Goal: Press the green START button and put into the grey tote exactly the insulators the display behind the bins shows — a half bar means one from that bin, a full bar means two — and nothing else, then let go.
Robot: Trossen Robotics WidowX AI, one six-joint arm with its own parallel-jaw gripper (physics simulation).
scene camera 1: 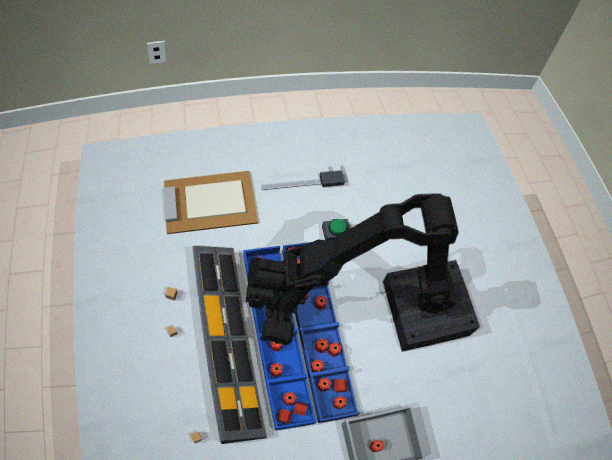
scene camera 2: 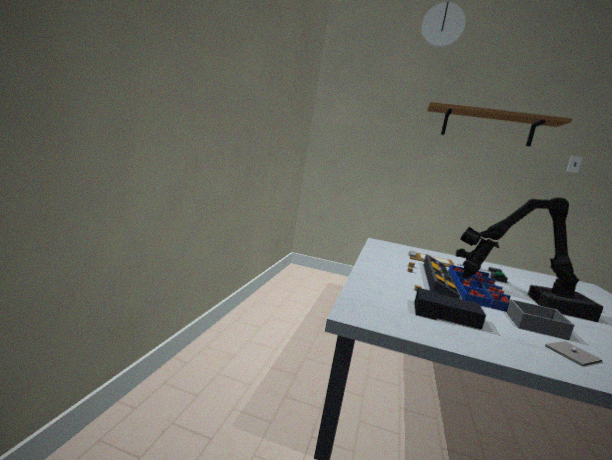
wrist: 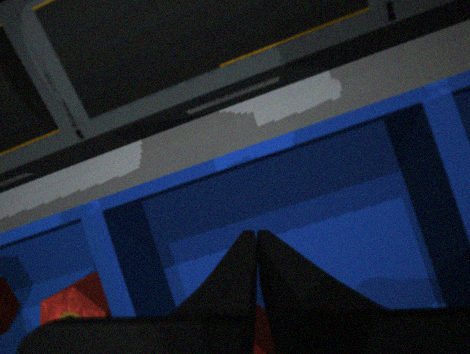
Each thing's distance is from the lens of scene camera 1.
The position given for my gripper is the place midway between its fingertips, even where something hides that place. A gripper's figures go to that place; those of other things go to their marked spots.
my gripper (scene camera 1: 268, 319): 116 cm
display (scene camera 1: 245, 435): 105 cm
grey tote (scene camera 1: 395, 427): 114 cm
grey caliper (scene camera 1: 330, 178): 136 cm
The marked spots on the display and the grey caliper are 71 cm apart.
